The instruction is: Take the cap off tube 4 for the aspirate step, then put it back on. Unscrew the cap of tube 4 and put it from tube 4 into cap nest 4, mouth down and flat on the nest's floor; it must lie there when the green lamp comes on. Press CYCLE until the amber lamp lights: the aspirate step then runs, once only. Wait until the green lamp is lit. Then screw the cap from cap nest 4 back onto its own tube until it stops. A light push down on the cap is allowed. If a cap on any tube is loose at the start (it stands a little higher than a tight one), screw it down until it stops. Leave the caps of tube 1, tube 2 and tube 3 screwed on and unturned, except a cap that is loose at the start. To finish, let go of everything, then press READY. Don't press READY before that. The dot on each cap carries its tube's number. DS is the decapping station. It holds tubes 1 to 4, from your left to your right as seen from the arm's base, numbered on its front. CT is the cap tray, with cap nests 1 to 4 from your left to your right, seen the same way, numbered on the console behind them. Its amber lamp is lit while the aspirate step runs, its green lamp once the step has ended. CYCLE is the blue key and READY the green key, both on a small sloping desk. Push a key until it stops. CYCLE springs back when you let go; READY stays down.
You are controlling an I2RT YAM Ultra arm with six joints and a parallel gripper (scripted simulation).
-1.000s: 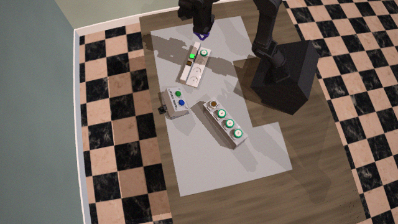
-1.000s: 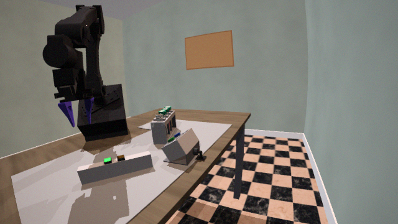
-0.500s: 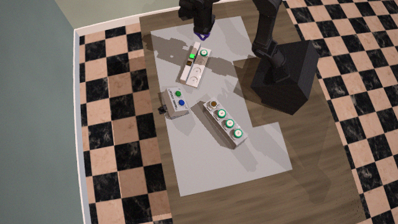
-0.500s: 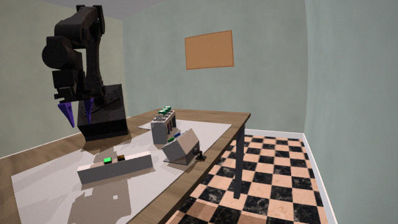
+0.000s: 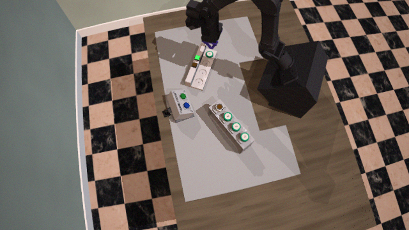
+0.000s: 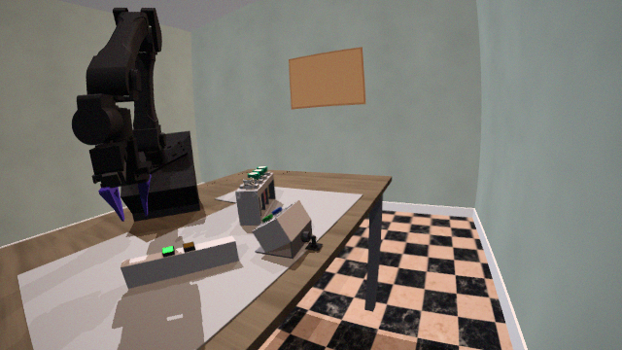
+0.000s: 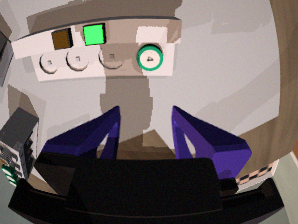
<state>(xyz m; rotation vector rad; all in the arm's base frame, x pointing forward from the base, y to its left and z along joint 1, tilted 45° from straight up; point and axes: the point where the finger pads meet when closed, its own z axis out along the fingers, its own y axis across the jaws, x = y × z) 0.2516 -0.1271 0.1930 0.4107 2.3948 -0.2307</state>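
Right now the cap 3 is 350 mm to the left of my hand. Round my hand: cap 2: 20 mm behind, 400 mm to the left; then green ready key: 160 mm ahead, 210 mm to the left, 50 mm below; then blue cycle key: 160 mm ahead, 260 mm to the left, 50 mm below.
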